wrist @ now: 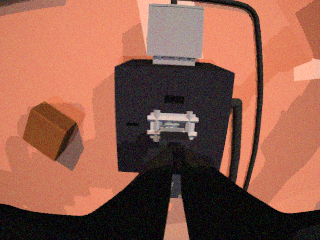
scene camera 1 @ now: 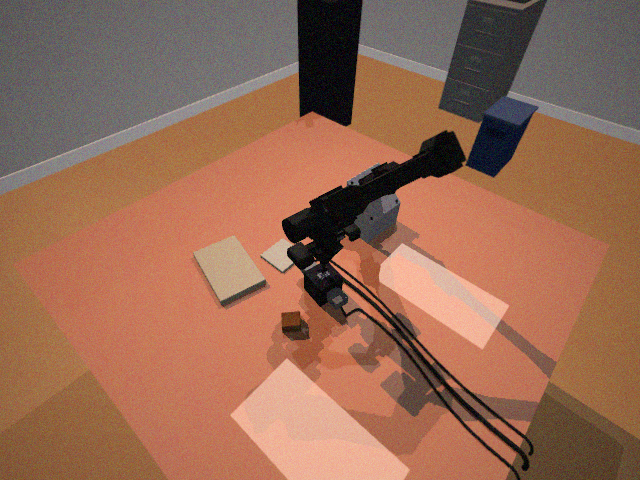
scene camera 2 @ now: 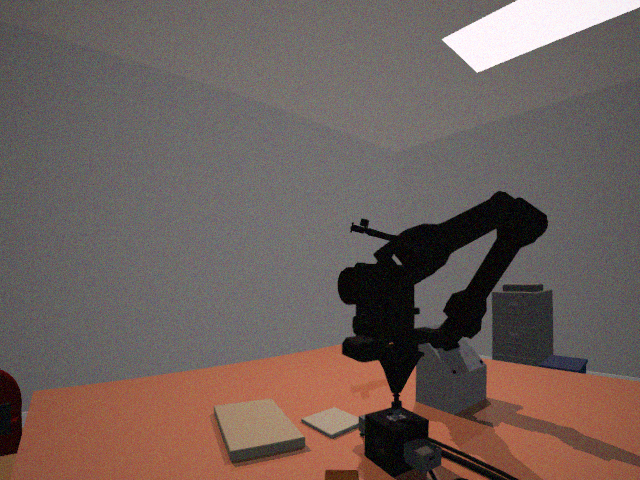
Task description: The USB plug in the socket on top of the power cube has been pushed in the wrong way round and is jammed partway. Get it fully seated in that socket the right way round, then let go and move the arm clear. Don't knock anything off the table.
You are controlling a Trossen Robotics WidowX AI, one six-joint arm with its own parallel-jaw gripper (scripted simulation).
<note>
The gripper holds a USB plug. Also in view: a pale card, a brown block, a dark power cube and a USB socket.
The gripper shows as well in the wrist view and in scene camera 1.
</note>
